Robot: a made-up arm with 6 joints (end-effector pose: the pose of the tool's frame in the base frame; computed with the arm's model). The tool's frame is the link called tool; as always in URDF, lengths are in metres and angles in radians.
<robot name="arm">
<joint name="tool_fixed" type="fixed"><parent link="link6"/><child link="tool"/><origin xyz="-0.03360 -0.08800 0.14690" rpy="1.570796 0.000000 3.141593"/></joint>
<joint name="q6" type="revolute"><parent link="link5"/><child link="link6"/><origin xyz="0.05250 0.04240 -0.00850" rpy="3.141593 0.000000 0.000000"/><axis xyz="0 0 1"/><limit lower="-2.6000" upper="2.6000" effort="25" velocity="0.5"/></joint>
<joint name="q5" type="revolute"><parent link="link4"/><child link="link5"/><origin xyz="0.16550 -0.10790 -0.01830" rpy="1.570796 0.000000 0.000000"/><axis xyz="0 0 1"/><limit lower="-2.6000" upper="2.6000" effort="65" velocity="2.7"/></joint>
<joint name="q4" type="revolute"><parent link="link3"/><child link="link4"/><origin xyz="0.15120 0.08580 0.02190" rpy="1.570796 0.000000 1.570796"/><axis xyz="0 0 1"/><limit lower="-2.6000" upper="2.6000" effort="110" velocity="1.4"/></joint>
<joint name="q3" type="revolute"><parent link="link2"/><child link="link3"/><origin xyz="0.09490 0.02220 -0.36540" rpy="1.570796 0.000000 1.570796"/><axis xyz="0 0 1"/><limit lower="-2.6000" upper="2.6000" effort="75" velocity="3.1"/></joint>
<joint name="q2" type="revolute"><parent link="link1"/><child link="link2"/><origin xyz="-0.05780 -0.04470 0.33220" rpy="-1.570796 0.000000 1.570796"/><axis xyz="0 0 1"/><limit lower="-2.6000" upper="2.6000" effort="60" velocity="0.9"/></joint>
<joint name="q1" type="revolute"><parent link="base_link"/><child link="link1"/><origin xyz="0.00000 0.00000 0.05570"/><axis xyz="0 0 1"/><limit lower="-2.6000" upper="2.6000" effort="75" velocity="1.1"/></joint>
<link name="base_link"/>
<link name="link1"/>
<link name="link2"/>
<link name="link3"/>
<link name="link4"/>
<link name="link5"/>
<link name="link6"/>
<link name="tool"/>
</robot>
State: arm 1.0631 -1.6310 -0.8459 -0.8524 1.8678 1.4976
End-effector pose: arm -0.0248 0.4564 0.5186 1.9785 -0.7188 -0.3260
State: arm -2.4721 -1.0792 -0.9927 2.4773 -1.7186 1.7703
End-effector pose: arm -0.2807 -0.2046 0.6022 -1.4637 -1.1007 2.5072
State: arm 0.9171 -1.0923 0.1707 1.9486 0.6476 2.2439
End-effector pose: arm -0.0767 0.4693 0.5803 -2.6815 0.4482 2.6670
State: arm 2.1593 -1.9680 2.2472 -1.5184 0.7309 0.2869
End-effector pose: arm 0.1294 0.3127 0.3009 -2.1988 -1.2529 1.9437
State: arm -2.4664 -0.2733 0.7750 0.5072 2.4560 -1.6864
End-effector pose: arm 0.0634 -0.1817 0.5100 -3.0484 0.1918 0.3371
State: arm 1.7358 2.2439 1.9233 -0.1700 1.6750 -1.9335
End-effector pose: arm -0.1388 0.2747 0.1104 -1.5618 0.5163 -2.8398
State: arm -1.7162 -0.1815 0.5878 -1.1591 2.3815 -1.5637
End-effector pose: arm -0.0900 -0.0698 0.3879 2.3851 0.5854 2.1386
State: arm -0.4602 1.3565 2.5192 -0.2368 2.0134 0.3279
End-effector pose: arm 0.3561 -0.0332 0.2639 -1.1913 0.1320 -1.2895
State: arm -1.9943 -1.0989 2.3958 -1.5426 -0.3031 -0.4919
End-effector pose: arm -0.3677 -0.1061 0.4460 2.5473 -0.9329 -0.6042
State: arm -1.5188 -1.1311 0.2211 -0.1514 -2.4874 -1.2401
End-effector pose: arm 0.0796 0.0297 0.4727 1.3817 0.3895 -0.0549
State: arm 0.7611 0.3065 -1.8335 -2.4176 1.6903 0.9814
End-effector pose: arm 0.4004 0.3749 0.3205 -0.7759 0.9908 -2.8803
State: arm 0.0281 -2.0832 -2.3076 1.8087 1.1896 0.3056
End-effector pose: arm 0.4996 -0.2061 0.4733 -0.6106 0.2301 2.1054
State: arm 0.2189 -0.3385 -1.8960 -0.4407 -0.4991 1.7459
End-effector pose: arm 0.5107 0.2125 0.0547 -0.0868 0.3658 0.0506
